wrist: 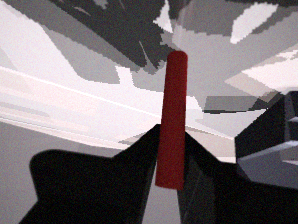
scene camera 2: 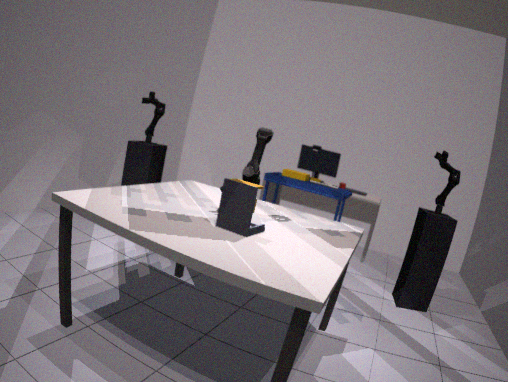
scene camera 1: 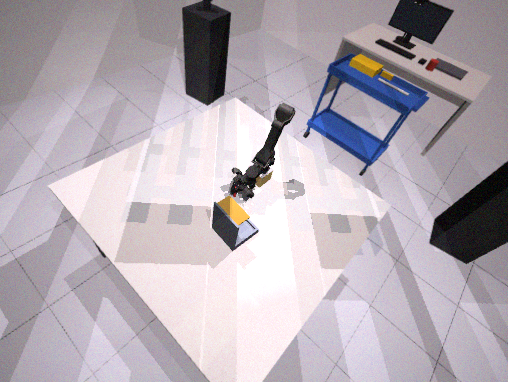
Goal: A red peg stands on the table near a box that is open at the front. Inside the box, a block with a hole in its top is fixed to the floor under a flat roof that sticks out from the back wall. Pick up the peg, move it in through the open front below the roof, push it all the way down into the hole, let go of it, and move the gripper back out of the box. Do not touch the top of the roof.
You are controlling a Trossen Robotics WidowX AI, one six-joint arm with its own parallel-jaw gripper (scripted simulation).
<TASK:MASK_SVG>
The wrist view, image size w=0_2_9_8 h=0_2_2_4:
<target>my gripper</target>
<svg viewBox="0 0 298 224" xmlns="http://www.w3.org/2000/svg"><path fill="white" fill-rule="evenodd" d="M185 131L183 190L177 189L181 224L298 224L298 189L247 181L232 168L229 168ZM161 124L153 126L135 143L111 158L60 149L48 149L35 154L30 160L29 168L38 201L29 209L19 224L142 224L158 157Z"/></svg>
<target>red peg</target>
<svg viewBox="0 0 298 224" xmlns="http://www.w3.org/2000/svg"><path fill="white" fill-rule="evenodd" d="M173 51L167 56L155 186L183 190L188 56L183 51Z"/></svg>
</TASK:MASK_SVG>
